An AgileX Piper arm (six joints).
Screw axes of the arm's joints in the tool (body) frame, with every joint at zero. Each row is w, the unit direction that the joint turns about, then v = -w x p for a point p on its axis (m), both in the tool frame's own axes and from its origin. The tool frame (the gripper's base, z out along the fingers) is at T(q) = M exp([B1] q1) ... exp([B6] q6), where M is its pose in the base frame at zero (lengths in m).
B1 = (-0.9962, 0, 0.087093, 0.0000, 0.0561, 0.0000)
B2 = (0, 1, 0, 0.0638, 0.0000, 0.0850)
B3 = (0, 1, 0, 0.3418, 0.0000, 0.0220)
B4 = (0, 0, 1, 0.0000, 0.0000, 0.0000)
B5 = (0, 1, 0, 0.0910, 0.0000, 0.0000)
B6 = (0, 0, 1, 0.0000, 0.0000, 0.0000)
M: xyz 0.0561 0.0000 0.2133 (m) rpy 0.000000 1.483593 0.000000 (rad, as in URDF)
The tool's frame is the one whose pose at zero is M.
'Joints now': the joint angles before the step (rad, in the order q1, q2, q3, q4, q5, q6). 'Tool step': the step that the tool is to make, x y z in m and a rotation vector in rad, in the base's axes. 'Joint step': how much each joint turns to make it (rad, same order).
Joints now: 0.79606 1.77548 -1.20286 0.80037 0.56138 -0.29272
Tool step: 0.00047 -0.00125 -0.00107 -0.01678 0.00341 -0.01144
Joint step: 0.00001 0.00000 0.00002 -0.03530 -0.00002 0.03829
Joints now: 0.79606 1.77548 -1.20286 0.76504 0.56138 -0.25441
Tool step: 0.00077 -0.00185 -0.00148 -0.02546 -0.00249 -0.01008
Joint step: -0.00001 -0.00001 -0.00001 -0.05149 0.00001 0.04591
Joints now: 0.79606 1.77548 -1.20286 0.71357 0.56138 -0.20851
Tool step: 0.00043 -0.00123 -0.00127 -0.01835 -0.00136 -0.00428
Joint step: 0.00000 0.00071 -0.00004 -0.03436 0.00225 0.02854
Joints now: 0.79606 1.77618 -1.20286 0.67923 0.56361 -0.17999
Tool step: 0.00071 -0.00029 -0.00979 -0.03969 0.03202 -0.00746
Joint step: -0.00001 0.02181 -0.00004 -0.03921 0.01747 0.04576
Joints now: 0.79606 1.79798 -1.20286 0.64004 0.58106 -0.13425
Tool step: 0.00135 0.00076 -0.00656 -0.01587 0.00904 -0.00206
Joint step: 0.00000 0.01684 0.00003 -0.00875 -0.00178 0.00685
